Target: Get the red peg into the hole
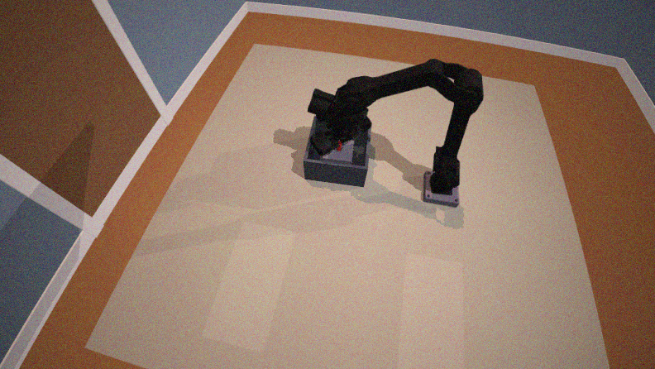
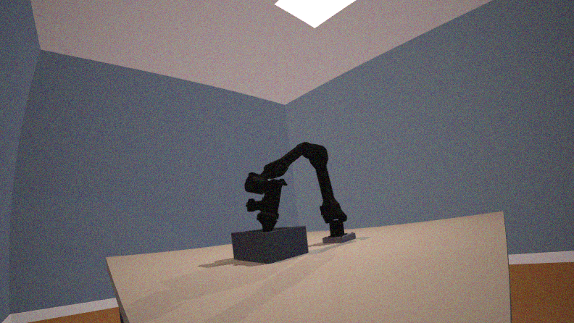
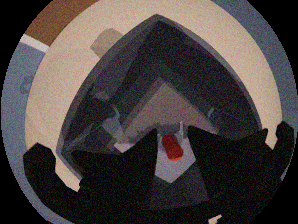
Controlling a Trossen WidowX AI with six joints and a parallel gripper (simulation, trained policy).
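Now: the red peg 10 mm behind my gripper tip, 10 mm to the left of it and 10 mm below it. The rest, counted from my gripper tip: pale plate (10 mm behind, 10 mm to the left, 20 mm below); dark grey box (10 mm behind, 10 mm to the left, 40 mm below).
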